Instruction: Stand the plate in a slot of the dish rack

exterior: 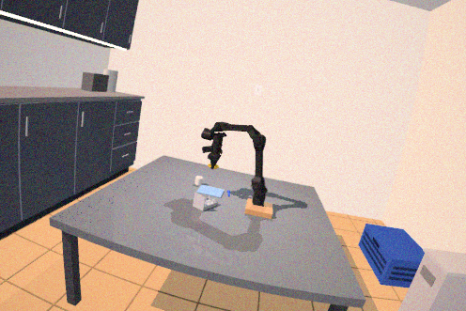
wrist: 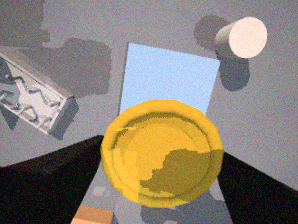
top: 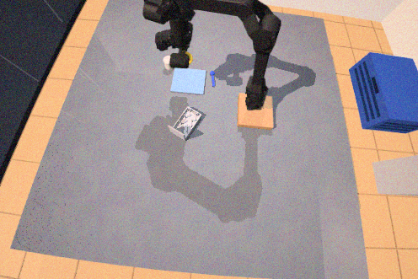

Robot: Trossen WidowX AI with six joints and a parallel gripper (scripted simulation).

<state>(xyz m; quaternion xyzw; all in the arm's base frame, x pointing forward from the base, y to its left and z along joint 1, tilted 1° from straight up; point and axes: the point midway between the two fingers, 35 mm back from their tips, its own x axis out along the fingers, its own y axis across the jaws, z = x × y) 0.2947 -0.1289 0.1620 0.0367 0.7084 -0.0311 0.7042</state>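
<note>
Now: the dish rack 200 mm to the left of my gripper tip and 140 mm below it. The rest, counted from my gripper tip: yellow plate (10 mm above); light blue mat (160 mm below, 10 mm to the right, 10 mm behind); white cup (140 mm below, 100 mm to the right, 80 mm ahead).
</note>
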